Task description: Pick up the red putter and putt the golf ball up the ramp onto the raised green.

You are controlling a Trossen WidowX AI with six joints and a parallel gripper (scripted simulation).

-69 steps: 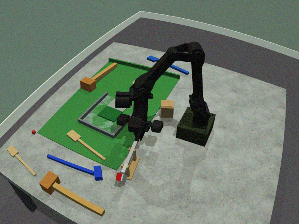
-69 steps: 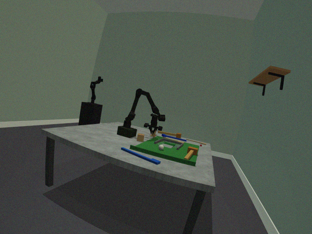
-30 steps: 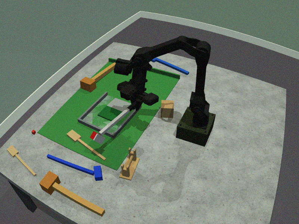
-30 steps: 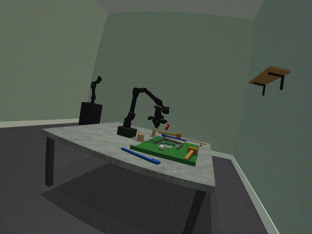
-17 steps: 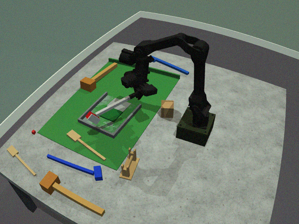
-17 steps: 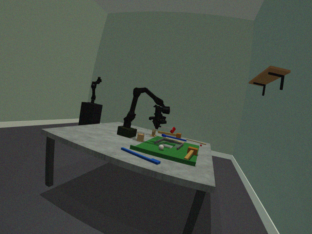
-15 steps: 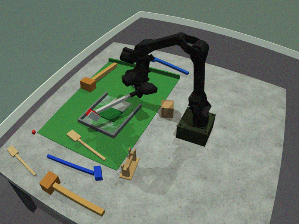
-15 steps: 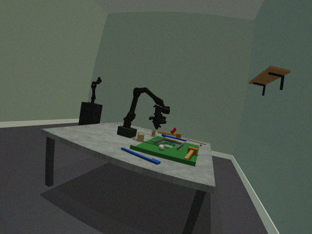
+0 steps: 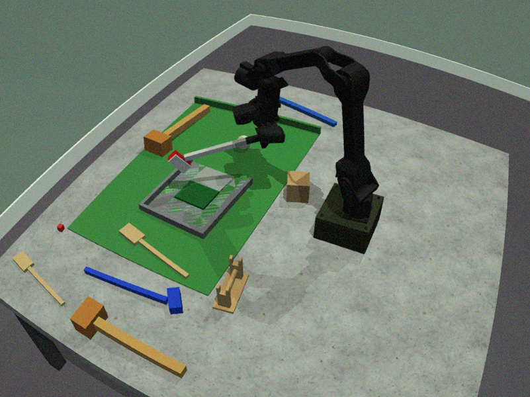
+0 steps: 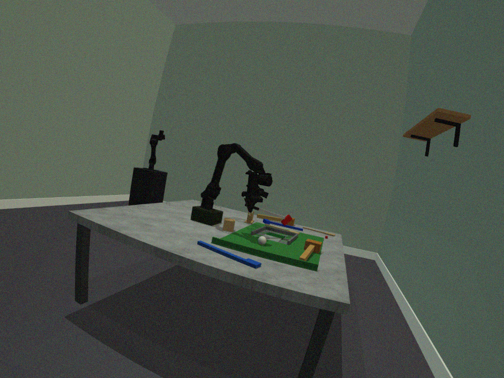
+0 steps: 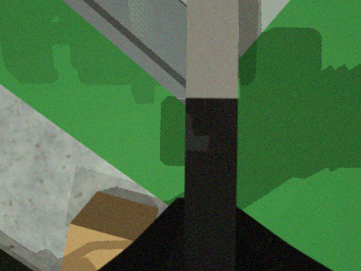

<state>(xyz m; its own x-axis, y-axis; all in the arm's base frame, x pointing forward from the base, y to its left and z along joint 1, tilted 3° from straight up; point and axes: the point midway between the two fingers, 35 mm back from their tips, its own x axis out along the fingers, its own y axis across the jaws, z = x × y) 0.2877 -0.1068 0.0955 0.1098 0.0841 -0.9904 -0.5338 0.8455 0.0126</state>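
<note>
My gripper tip is 11 cm past the tan cube, 10 cm above it and 1 cm to the right of it. Also, from my gripper tip: red putter 10 cm ahead, 7 cm to the left, 1 cm above; golf ball 13 cm to the right, 11 cm ahead, 10 cm below; grey frame 15 cm ahead, 14 cm to the left, 12 cm below.
</note>
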